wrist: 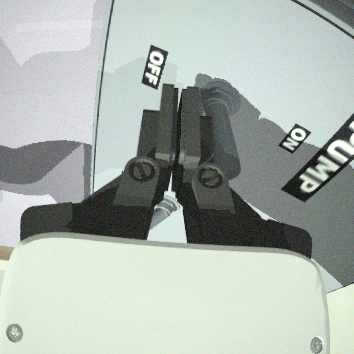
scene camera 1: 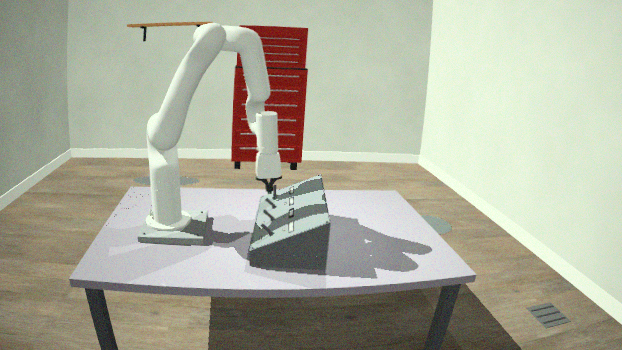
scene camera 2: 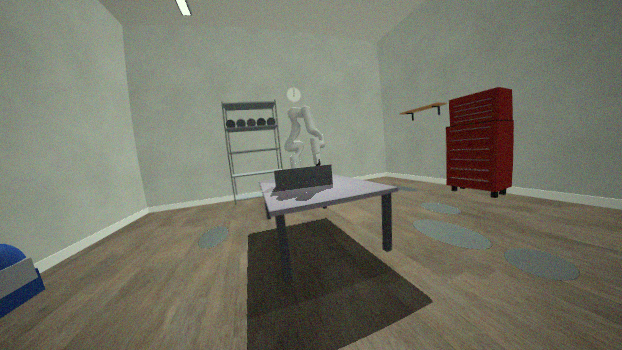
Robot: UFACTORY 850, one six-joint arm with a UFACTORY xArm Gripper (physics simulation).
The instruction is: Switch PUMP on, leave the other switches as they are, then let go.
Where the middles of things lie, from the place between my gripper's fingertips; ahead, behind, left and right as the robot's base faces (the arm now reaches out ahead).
Right now my hand is 2 cm short of the pump lever (wrist: 225, 153) and 1 cm below it. From my hand the other things lie so: grey sloped switch panel (scene camera 1: 300, 227) 8 cm ahead, 19 cm to the right, 2 cm below.
